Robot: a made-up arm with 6 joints. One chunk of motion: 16 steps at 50 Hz.
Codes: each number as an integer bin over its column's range. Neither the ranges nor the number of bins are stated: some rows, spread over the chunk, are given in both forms.
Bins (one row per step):
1: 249 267 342 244 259 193
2: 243 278 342 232 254 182
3: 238 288 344 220 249 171
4: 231 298 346 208 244 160
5: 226 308 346 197 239 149
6: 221 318 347 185 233 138
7: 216 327 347 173 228 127
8: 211 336 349 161 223 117
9: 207 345 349 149 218 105
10: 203 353 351 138 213 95
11: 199 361 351 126 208 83
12: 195 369 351 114 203 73
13: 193 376 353 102 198 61
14: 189 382 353 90 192 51
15: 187 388 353 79 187 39
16: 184 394 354 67 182 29
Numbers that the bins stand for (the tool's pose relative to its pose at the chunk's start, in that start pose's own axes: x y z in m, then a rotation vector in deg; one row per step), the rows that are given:
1: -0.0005 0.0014 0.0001 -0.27 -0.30 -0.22
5: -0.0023 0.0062 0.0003 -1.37 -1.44 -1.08
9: -0.0038 0.0105 0.0005 -2.50 -2.63 -1.95
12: -0.0047 0.0133 0.0006 -3.32 -3.48 -2.57
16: -0.0056 0.0163 0.0008 -4.43 -4.67 -3.43
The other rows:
2: -0.0010 0.0026 0.0001 -0.55 -0.59 -0.44
3: -0.0014 0.0038 0.0002 -0.83 -0.87 -0.65
4: -0.0019 0.0050 0.0003 -1.12 -1.15 -0.87
6: -0.0027 0.0073 0.0004 -1.66 -1.78 -1.30
7: -0.0031 0.0084 0.0004 -1.94 -2.06 -1.51
8: -0.0035 0.0095 0.0005 -2.22 -2.34 -1.71
10: -0.0041 0.0114 0.0006 -2.76 -2.91 -2.14
11: -0.0044 0.0124 0.0006 -3.04 -3.20 -2.38
13: -0.0049 0.0141 0.0007 -3.60 -3.76 -2.81
14: -0.0052 0.0149 0.0007 -3.89 -4.10 -3.00
15: -0.0054 0.0156 0.0007 -4.14 -4.39 -3.24

